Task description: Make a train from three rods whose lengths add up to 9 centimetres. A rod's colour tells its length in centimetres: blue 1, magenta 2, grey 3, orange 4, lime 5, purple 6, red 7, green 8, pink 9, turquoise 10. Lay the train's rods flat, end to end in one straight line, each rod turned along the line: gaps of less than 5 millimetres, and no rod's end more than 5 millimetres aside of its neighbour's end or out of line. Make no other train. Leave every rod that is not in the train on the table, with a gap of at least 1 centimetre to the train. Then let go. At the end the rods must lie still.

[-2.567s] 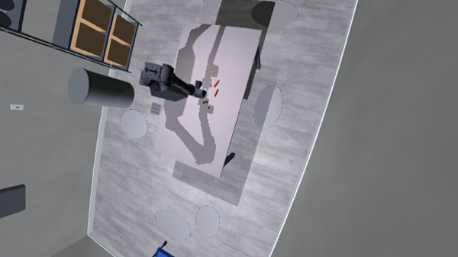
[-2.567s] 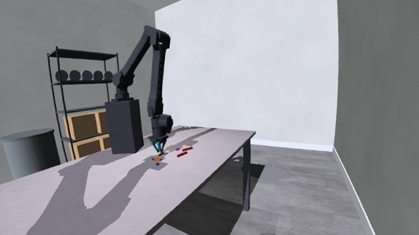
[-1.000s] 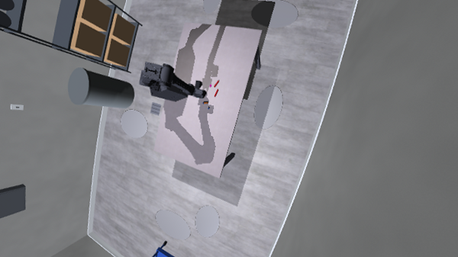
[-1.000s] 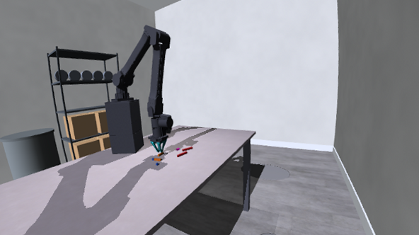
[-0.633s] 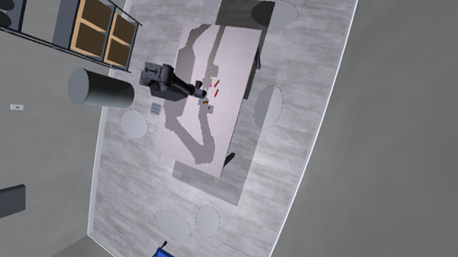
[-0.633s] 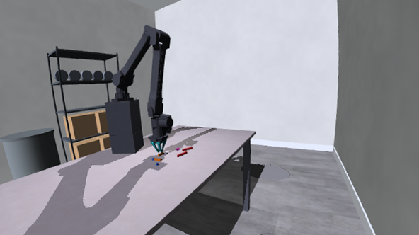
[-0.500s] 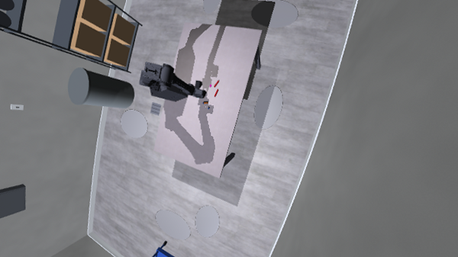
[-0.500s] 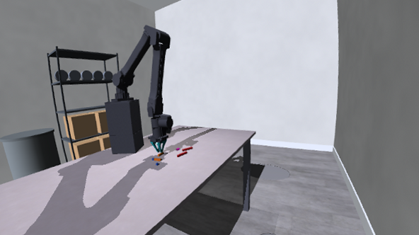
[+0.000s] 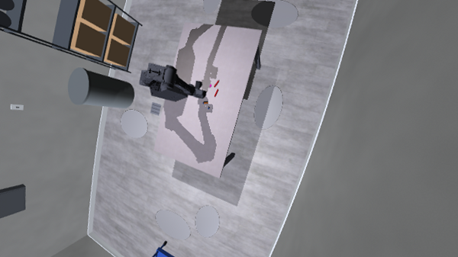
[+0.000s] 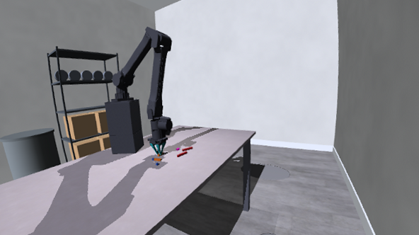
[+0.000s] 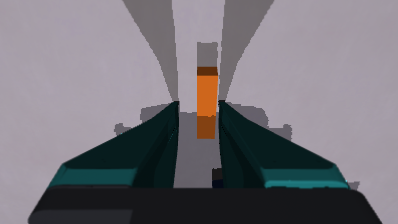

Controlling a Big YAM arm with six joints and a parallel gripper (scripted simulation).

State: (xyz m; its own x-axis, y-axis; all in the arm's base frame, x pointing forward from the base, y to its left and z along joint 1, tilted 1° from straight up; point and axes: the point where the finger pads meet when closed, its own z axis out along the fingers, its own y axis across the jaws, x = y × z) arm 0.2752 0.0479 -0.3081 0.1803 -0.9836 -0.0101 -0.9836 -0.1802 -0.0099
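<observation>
Right now the magenta rod is 40 mm ahead of my hand, 120 mm to the left of it and 10 mm below it.
</observation>
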